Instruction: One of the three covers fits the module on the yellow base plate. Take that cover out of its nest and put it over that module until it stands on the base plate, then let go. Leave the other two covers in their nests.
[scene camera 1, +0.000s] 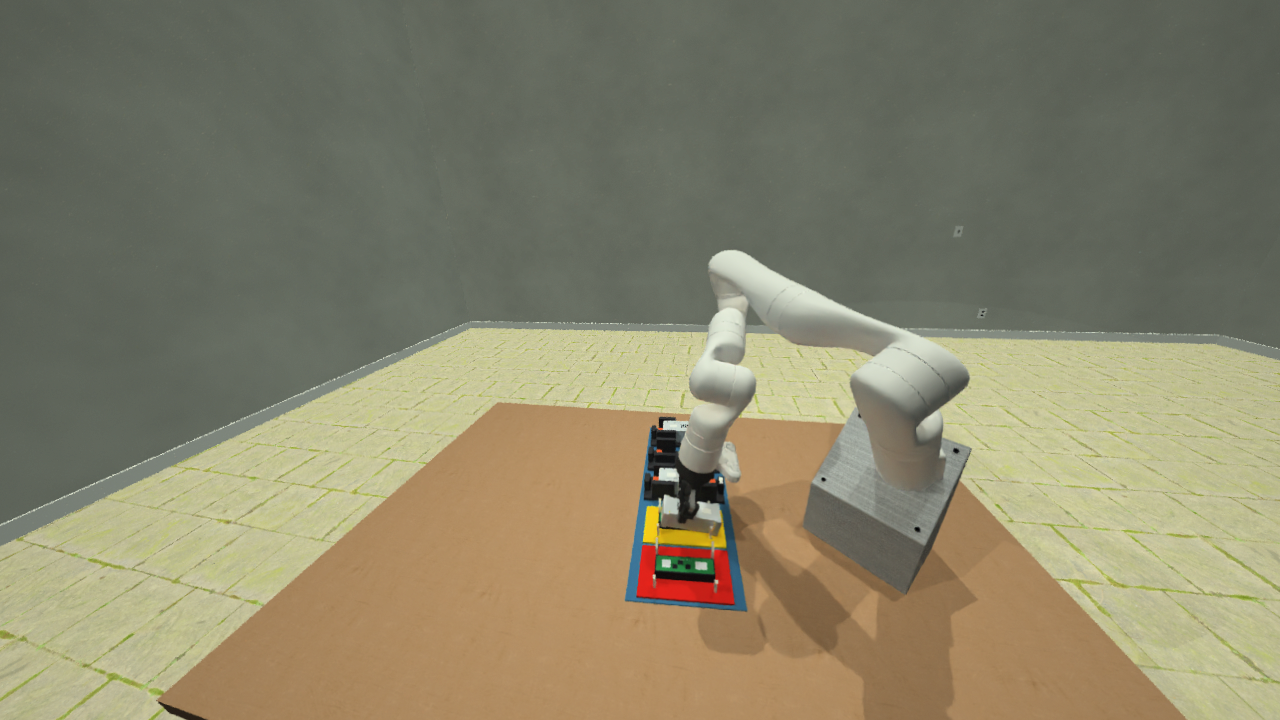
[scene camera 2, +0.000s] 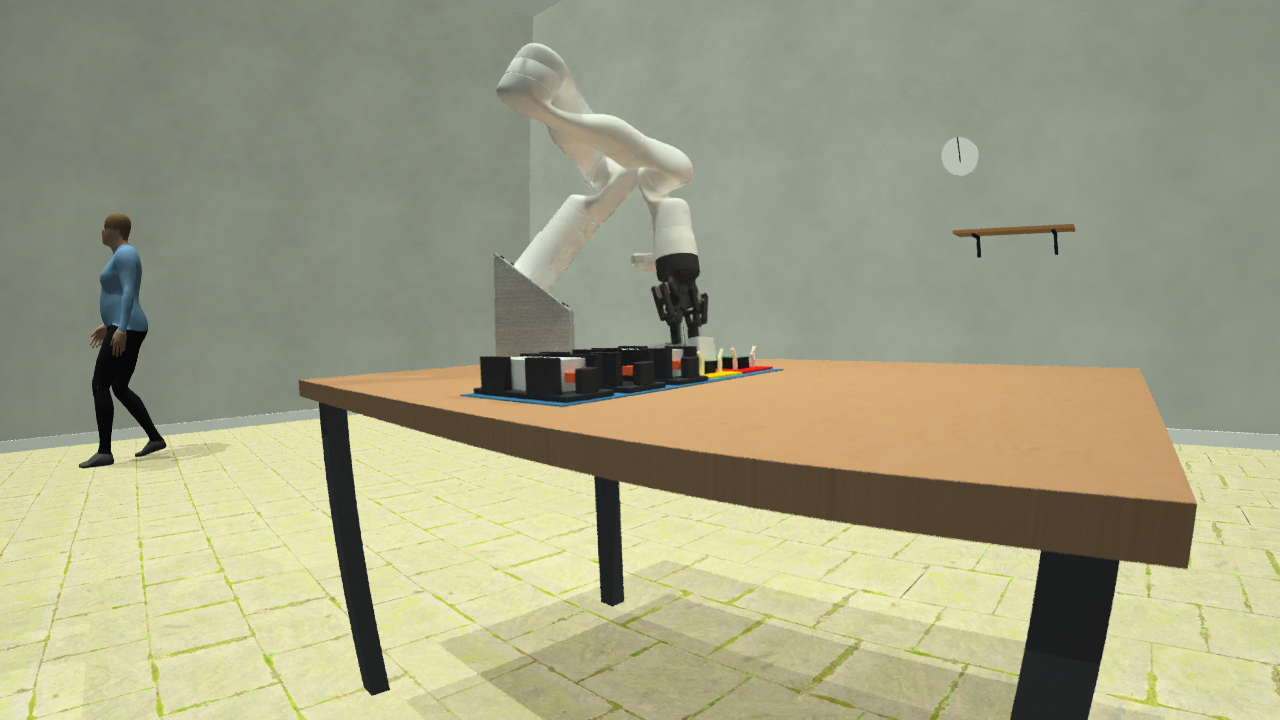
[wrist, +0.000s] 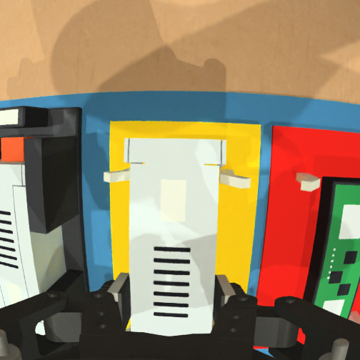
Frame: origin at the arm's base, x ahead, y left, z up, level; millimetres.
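Seen in the pictures: gripper, fingertip midpoint: (scene camera 1: 680, 511); arm's base, origin of the base link: (scene camera 1: 905, 465) (scene camera 2: 531, 279).
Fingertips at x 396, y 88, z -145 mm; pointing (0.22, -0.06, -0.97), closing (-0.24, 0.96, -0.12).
Offsets run from my fingertips to a thing's top centre. "pt": to the spot under its first point. Level surfaces: height alone.
My gripper (scene camera 1: 687, 514) (scene camera 2: 684, 337) (wrist: 172, 290) is shut on a light grey cover {dx -20, dy -5, dz +21 mm} (scene camera 1: 706, 514) (scene camera 2: 705, 346) (wrist: 173, 230) with black slots. The cover is level over the yellow base plate {dx -20, dy +52, dz -40 mm} (scene camera 1: 684, 540) (scene camera 2: 721, 375) (wrist: 237, 225), lengthwise between the plate's pale posts. In the scene views it appears a little above the plate. The yellow plate's module is hidden under the cover in the wrist view. Another cover {dx +18, dy -107, dz +4 mm} (scene camera 1: 666, 475) (wrist: 45, 260) sits in the nearest black nest (wrist: 52, 185). A white cover {dx +69, dy -317, dz +4 mm} (scene camera 1: 675, 426) (scene camera 2: 519, 374) sits in the far nest.
The red plate (scene camera 1: 684, 594) (wrist: 290, 215) carries a green-topped module {pt dx -33, dy +106, dz -20 mm} (scene camera 1: 684, 566) (wrist: 347, 195) and has pale posts (wrist: 308, 182). The nests and both plates stand in a row on a blue mat {dz -44 mm} (scene camera 1: 633, 586) (wrist: 150, 105). The grey robot pedestal (scene camera 1: 859, 510) stands beside the row.
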